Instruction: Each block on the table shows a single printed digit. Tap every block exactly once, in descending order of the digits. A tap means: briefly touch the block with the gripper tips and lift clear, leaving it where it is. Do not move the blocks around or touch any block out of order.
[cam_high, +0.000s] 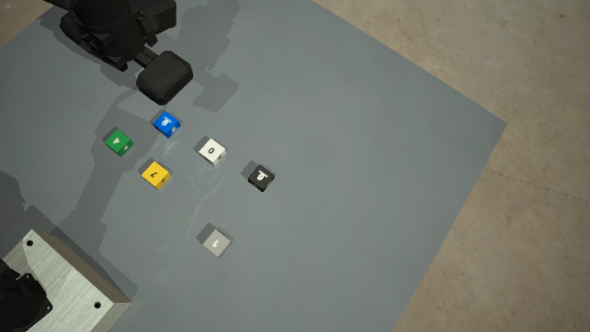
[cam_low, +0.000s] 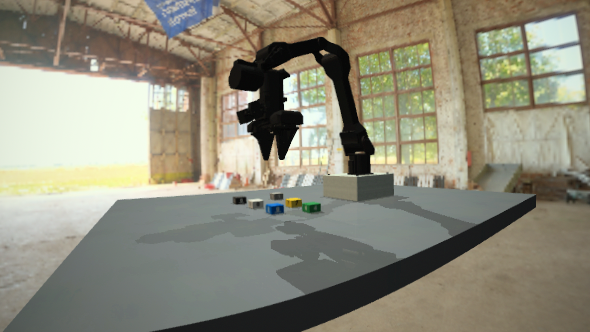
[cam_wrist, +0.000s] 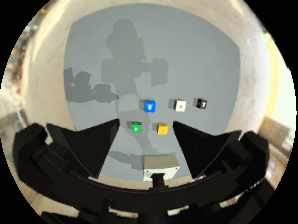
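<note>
The blue block is 110 mm below my gripper tip and 10 mm to the right of it. From my gripper tip the other things lie so: white block: 110 mm to the right, 110 mm below, 30 mm ahead; then green block: 110 mm below, 90 mm behind, 10 mm to the left; then yellow block: 110 mm below, 80 mm to the right, 70 mm behind.
</note>
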